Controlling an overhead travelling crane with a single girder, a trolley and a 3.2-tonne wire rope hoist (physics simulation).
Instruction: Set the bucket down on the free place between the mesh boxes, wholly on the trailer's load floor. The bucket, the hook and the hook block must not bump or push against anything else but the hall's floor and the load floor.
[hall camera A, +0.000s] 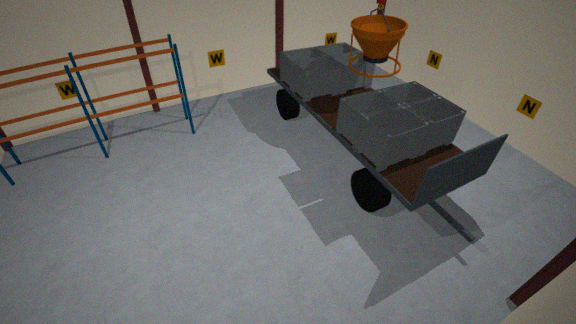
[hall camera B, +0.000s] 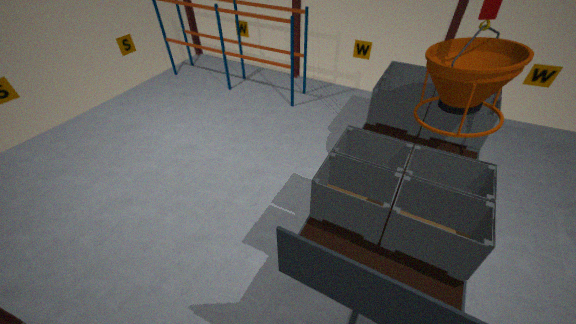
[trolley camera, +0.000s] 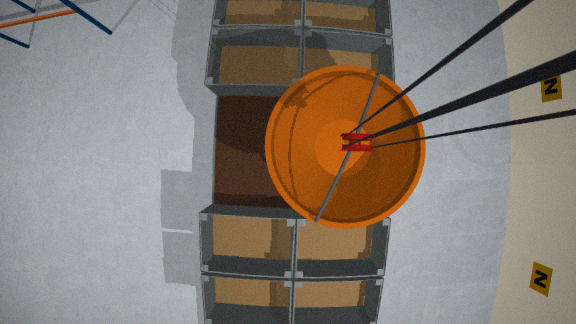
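Observation:
The orange bucket (hall camera A: 378, 37) (hall camera B: 472, 75) (trolley camera: 327, 155) hangs upright from my hook (hall camera A: 381, 7) (hall camera B: 485, 25) (trolley camera: 348, 142), which holds its bail under the red hook block (hall camera B: 490, 9) (trolley camera: 357, 136). Its foot ring is in the air above the trailer. In the trolley view the bucket covers the right part of the free place on the brown load floor (hall camera A: 325, 112) (trolley camera: 240, 150). Its outline overlaps the far mesh boxes (hall camera A: 315, 70) (hall camera B: 395, 95) (trolley camera: 260, 90) and the near mesh boxes (hall camera A: 370, 135) (hall camera B: 350, 207) (trolley camera: 250, 267), and reaches past the trailer's right edge. The floor beneath it is hidden.
A blue and orange rack (hall camera A: 87, 112) (hall camera B: 292, 60) (trolley camera: 87, 17) stands on the left in hall camera A. The trailer's headboard (hall camera A: 462, 170) (hall camera B: 350, 280) rises beyond the near boxes. The north wall is on the right in the trolley view.

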